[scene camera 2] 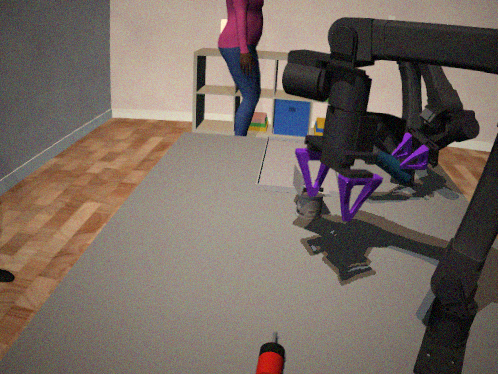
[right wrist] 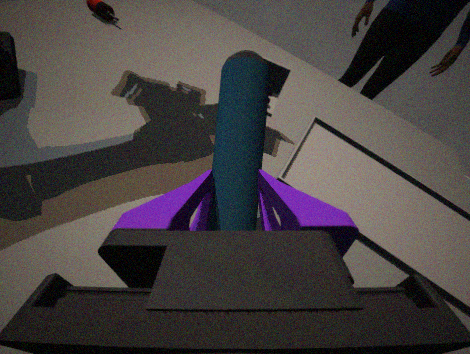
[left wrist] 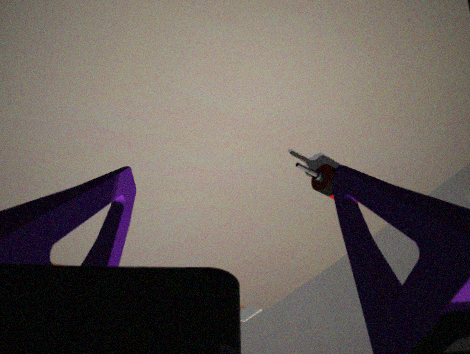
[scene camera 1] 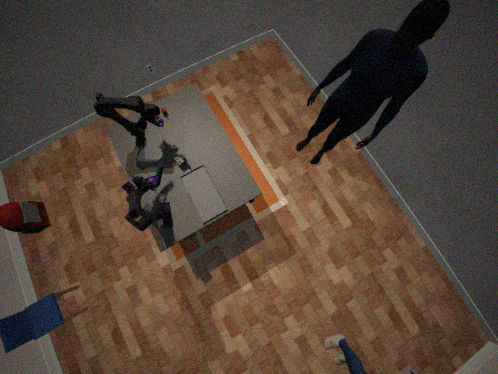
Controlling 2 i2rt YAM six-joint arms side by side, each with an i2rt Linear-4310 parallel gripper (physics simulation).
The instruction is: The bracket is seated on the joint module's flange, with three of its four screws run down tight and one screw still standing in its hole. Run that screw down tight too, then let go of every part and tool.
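Places are measured from the left arm's base along level axes (x left, y ahead, z down), in metres.
Pixels of known places: left gripper, fingertip midpoint: (scene camera 2: 328, 208) (left wrist: 234, 177) (scene camera 1: 158, 123); right gripper, fingertip midpoint: (scene camera 2: 395, 162) (right wrist: 235, 176) (scene camera 1: 157, 176); left arm's base, origin of the base link: (scene camera 2: 444, 338) (scene camera 1: 140, 135); right arm's base, origin of the base link: (scene camera 1: 166, 214).
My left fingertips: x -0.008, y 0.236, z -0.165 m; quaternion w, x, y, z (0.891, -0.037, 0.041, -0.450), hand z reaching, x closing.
Note:
For each thing: its top centre in the pictures, then the offset to it from my left fingertips. Level surfaces: height alone.
- red screwdriver-like tool, middle of its top: (left wrist: 330, 189) (scene camera 2: 272, 346) (right wrist: 103, 3) (scene camera 1: 164, 112) dx +0.184, dy -0.012, dz +0.131 m
- table, its level: dz +0.165 m
- shallow pale tray, middle of its top: (right wrist: 394, 201) (scene camera 2: 299, 159) (scene camera 1: 202, 192) dx -0.556, dy +0.279, dz +0.149 m
The joint module with its bracket (scene camera 1: 182, 162) (scene camera 2: 309, 205) stands on the table near the tray. In the right wrist view the bracket (right wrist: 279, 80) shows partly behind the tool. The screws are too small or hidden to tell apart. My right gripper (scene camera 1: 152, 180) (scene camera 2: 398, 158) (right wrist: 235, 176) is shut on a teal cylindrical driver (scene camera 2: 394, 167) (right wrist: 240, 135), held above the table; its far end covers part of the module in the right wrist view. My left gripper (scene camera 1: 160, 120) (scene camera 2: 329, 206) (left wrist: 234, 177) is open and empty, raised above the table, apart from the module.
A red screwdriver-like tool (scene camera 1: 164, 111) (scene camera 2: 270, 361) (left wrist: 324, 181) (right wrist: 101, 9) with a black collar lies on the table (scene camera 1: 220, 145) (scene camera 2: 175, 260). A shallow pale tray (scene camera 1: 202, 192) (scene camera 2: 280, 167) (right wrist: 380, 200) lies beside the module. A person (scene camera 2: 245, 30) stands beyond the table.

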